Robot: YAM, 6 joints.
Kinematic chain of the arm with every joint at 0, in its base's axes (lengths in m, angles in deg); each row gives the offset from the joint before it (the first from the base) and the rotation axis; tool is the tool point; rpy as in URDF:
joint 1: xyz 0 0 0.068 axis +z
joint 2: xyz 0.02 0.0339 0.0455 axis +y
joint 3: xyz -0.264 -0.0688 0 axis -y
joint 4: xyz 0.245 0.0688 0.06 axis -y
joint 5: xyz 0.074 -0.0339 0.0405 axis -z
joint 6: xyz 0.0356 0 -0.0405 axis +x
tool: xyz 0 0 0 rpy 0 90 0
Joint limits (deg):
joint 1: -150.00..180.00
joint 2: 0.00..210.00
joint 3: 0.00..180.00
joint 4: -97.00..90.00
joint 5: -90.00..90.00
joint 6: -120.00..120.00
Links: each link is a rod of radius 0.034 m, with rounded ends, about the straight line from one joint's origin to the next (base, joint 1, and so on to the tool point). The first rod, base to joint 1, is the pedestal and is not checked.
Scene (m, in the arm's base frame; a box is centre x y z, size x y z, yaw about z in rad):
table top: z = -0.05
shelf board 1: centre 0.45 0.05 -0 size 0.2 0.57 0.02 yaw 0.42
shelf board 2: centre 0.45 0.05 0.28 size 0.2 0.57 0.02 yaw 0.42
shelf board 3: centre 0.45 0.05 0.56 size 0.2 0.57 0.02 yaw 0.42
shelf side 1: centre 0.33 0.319 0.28 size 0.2 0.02 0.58 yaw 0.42
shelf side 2: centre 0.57 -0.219 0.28 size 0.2 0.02 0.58 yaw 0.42
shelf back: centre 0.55 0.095 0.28 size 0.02 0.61 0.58 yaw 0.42
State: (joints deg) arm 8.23 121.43 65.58 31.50 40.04 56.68
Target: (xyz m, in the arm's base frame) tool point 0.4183 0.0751 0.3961
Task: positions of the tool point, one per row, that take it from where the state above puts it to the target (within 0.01 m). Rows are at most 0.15 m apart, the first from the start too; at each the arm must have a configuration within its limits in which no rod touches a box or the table.
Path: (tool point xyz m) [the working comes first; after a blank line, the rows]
Joints at the target: 13.19 102.48 86.30 36.60 38.84 56.68
Straight joint move there: touches shelf board 2.

1: 0.3765 0.0004 0.1384
2: 0.3093 -0.0294 0.1386
3: 0.2379 -0.0485 0.1279
4: 0.2762 -0.0257 0.2551
5: 0.2440 -0.0027 0.3961
6: 0.3016 0.0175 0.4099
7: 0.3609 0.0436 0.4101
8: 0.4183 0.0751 0.3961

